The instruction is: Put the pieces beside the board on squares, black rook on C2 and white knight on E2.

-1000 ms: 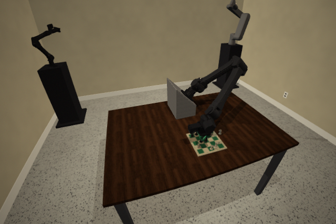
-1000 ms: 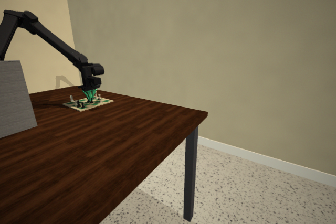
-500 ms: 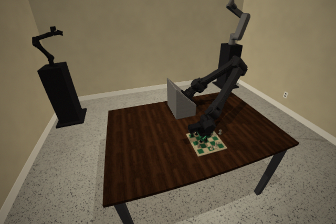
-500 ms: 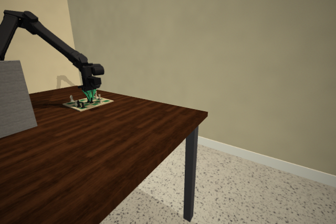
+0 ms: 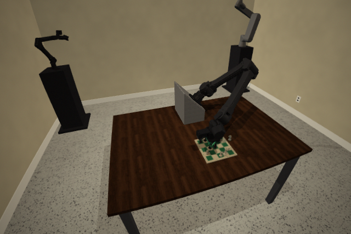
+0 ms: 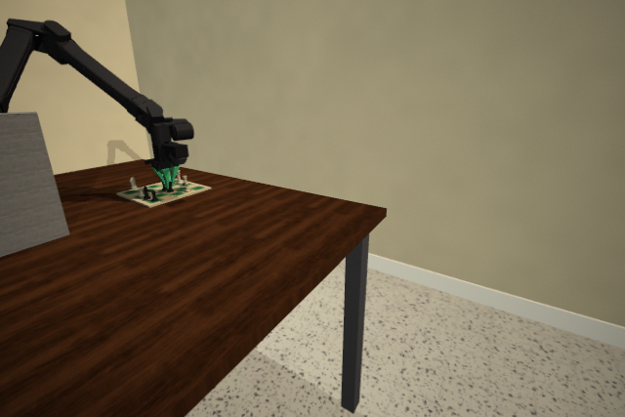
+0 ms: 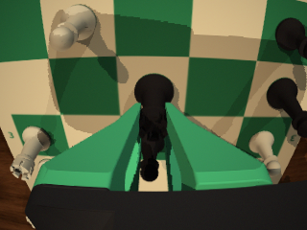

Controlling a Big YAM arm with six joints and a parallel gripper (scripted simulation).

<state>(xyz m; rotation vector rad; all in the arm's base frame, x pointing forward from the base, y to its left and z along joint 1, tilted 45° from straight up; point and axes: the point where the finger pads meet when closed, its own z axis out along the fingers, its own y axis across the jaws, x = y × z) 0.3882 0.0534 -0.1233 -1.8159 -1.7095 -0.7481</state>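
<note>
Now: the black rook 10 mm to the right of my hand and 10 mm below it. Also, from my hand: green-and-cream chessboard: 30 mm to the left, 30 mm below; white knight: 30 mm behind, 170 mm to the left, 10 mm below.
</note>
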